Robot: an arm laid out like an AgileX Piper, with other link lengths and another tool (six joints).
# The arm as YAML. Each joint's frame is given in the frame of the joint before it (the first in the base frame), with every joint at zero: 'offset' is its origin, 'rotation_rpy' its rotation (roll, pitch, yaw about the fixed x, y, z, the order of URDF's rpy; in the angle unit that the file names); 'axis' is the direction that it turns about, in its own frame. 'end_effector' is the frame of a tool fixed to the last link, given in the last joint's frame.
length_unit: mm
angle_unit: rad
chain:
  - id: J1
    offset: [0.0, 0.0, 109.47]
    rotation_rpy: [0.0, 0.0, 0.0]
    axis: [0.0, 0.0, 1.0]
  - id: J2
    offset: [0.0, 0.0, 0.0]
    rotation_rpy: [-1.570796, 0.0, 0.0]
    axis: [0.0, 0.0, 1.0]
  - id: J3
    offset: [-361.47, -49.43, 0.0]
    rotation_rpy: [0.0, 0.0, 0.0]
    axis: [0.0, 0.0, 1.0]
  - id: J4
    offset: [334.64, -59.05, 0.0]
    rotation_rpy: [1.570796, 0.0, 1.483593]
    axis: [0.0, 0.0, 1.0]
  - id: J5
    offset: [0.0, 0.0, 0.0]
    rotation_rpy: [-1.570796, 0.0, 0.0]
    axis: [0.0, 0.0, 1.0]
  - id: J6
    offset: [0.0, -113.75, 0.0]
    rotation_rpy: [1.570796, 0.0, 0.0]
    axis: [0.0, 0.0, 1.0]
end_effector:
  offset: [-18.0, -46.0, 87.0]
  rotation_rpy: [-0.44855, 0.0, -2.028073]
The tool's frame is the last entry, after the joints.
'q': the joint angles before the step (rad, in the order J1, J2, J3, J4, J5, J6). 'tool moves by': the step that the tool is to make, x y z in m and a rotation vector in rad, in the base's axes. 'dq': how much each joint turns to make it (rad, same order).
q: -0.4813 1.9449 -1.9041 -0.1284 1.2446 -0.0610
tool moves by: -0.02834 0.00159 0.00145 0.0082 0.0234 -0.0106
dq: -0.0205 -0.0671 0.0902 0.0000 0.0000 -0.0107
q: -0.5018 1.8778 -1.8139 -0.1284 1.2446 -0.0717
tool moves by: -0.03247 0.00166 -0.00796 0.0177 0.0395 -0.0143
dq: -0.0261 -0.0652 0.1067 0.0000 0.0001 -0.0125
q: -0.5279 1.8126 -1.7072 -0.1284 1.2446 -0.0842
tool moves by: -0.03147 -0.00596 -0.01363 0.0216 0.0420 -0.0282
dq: -0.0400 -0.0414 0.0869 0.0000 0.0000 -0.0124
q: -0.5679 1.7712 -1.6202 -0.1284 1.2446 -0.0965
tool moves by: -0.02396 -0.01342 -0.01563 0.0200 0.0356 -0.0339
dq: -0.0469 -0.0080 0.0490 -0.0001 -0.0019 -0.0132
